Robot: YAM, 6 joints.
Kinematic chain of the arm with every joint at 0, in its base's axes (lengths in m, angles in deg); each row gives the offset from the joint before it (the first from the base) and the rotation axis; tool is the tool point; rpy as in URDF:
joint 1: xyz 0 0 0.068 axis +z
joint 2: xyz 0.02 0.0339 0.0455 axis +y
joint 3: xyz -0.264 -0.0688 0 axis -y
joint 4: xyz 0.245 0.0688 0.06 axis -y
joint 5: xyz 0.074 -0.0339 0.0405 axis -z
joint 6: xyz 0.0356 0 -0.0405 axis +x
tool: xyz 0 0 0 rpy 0 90 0
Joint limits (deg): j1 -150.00..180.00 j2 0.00..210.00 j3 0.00..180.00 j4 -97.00..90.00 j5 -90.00..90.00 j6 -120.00..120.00
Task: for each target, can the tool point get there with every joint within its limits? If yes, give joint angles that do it. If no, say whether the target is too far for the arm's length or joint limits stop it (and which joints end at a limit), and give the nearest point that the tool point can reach.
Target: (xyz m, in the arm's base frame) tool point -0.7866 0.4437 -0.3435
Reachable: no: too far | nearest point -0.5015 0.2829 -0.1741 | short by 0.369 m
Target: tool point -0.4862 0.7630 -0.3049
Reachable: no: too far | nearest point -0.3148 0.4940 -0.1541 | short by 0.353 m
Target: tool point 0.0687 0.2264 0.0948
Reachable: yes | joints 73.45 101.20 45.04 -44.89 2.21 -60.82
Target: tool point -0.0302 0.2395 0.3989
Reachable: yes | joints 98.83 66.93 76.35 -40.87 11.28 44.09
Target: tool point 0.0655 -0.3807 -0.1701
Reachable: yes | joints -84.50 178.23 77.90 75.50 -53.70 -89.67
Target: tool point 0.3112 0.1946 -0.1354
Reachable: yes | joints 33.46 161.57 84.52 -21.92 15.05 -94.60
